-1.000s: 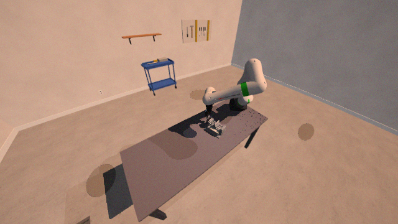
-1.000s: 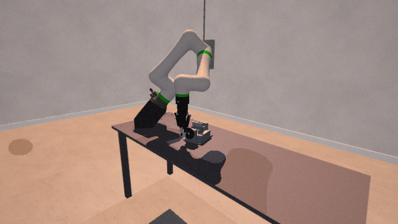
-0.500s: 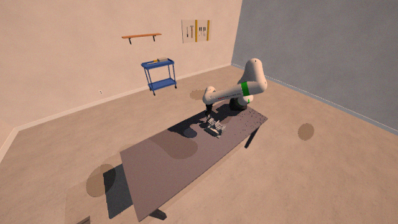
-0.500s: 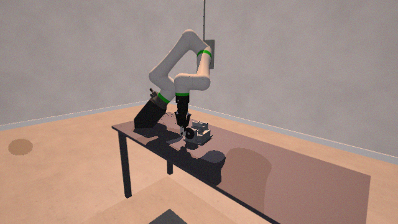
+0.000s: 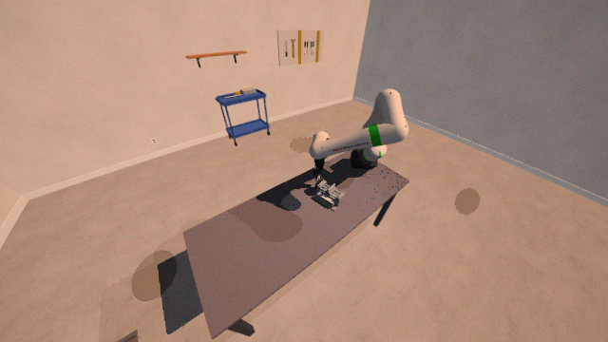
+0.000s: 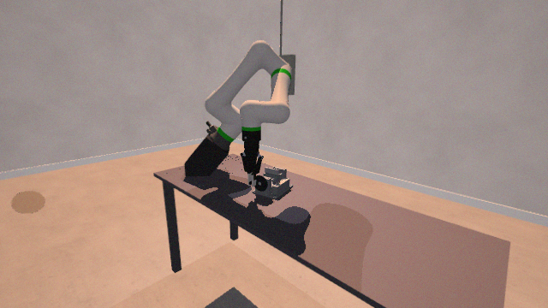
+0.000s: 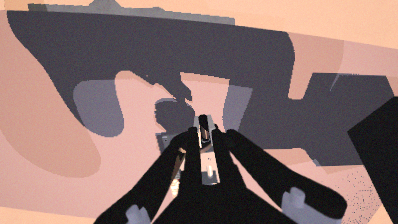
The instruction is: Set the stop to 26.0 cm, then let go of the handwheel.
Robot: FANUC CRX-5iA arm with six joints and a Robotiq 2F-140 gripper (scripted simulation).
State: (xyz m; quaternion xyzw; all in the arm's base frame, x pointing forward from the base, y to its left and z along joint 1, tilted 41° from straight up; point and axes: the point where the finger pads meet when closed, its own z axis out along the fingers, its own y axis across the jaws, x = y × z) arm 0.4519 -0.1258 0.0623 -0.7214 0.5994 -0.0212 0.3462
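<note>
My gripper is now 20 mm to the right of the handwheel and 20 mm above it. Also, from my hand: grey stop fixture 10 mm behind, 150 mm to the left, 10 mm below.
</note>
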